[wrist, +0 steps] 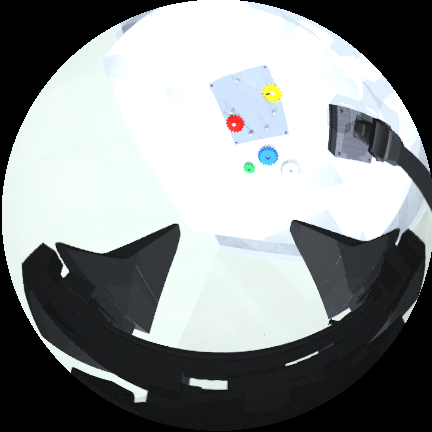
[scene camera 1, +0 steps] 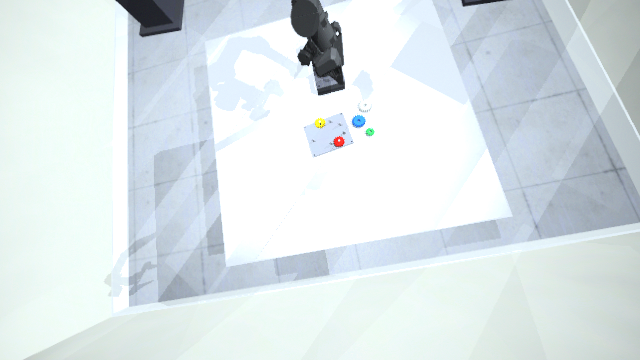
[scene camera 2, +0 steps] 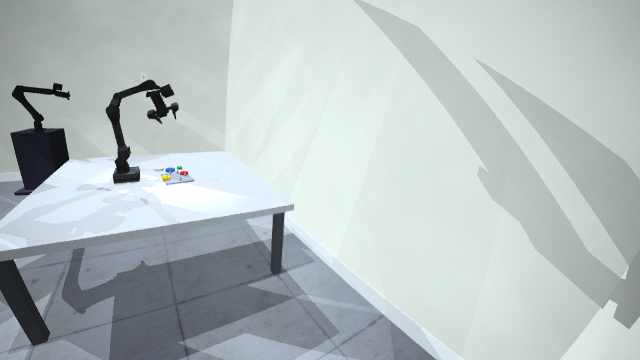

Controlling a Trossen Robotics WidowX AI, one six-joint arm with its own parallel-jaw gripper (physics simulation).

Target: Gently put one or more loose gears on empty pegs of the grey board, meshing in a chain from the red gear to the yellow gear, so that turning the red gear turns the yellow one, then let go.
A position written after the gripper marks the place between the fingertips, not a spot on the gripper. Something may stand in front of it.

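Note:
Gripper [scene camera 1: 342,74] open and holding nothing; same gripper visible in the wrist view [wrist: 236,227]. A grey board [scene camera 1: 323,136] is present, the board [wrist: 245,98] being visible in the wrist view too.

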